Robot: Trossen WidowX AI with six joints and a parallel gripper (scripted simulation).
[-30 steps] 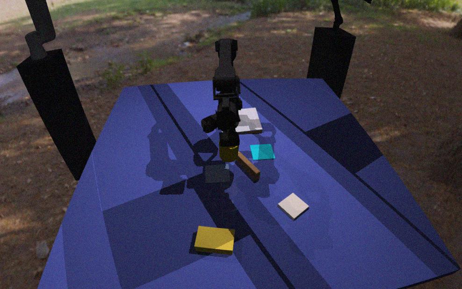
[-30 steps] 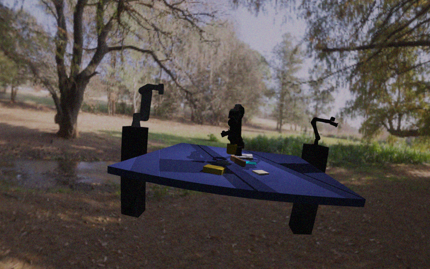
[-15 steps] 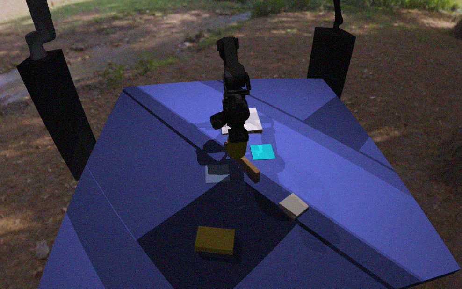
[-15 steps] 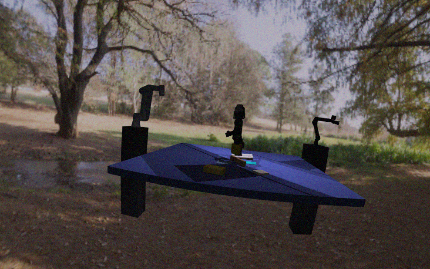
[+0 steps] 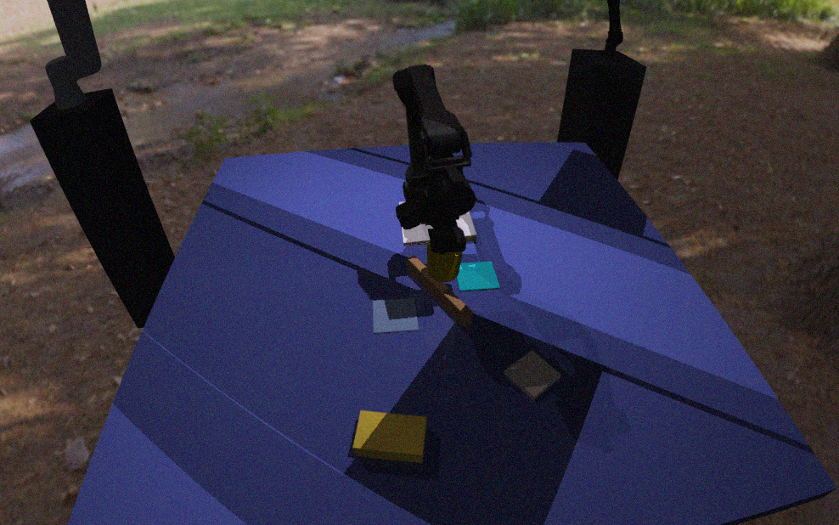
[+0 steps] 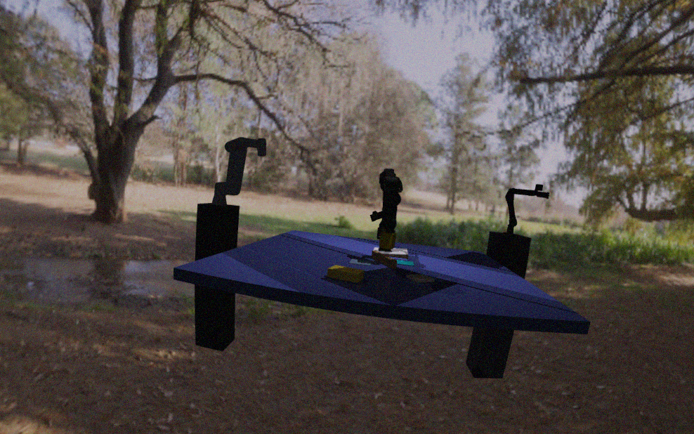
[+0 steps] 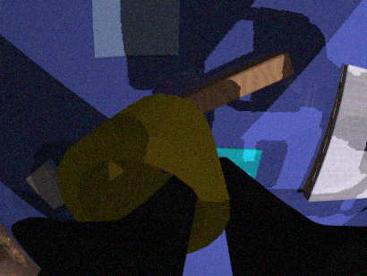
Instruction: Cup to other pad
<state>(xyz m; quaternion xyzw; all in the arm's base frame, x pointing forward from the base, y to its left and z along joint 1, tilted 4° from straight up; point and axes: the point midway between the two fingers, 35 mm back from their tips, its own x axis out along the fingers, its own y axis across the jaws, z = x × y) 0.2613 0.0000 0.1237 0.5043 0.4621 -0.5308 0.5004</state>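
My gripper tip is 11 cm above the cyan pad, 9 cm to the right of it and 2 cm past it. From my gripper tip the other things lie so: pale grey-blue pad 11 cm to the right, 11 cm below, 7 cm ahead; wooden bar 9 cm below, 2 cm ahead, 1 cm to the right; yellow cup 2 cm ahead.
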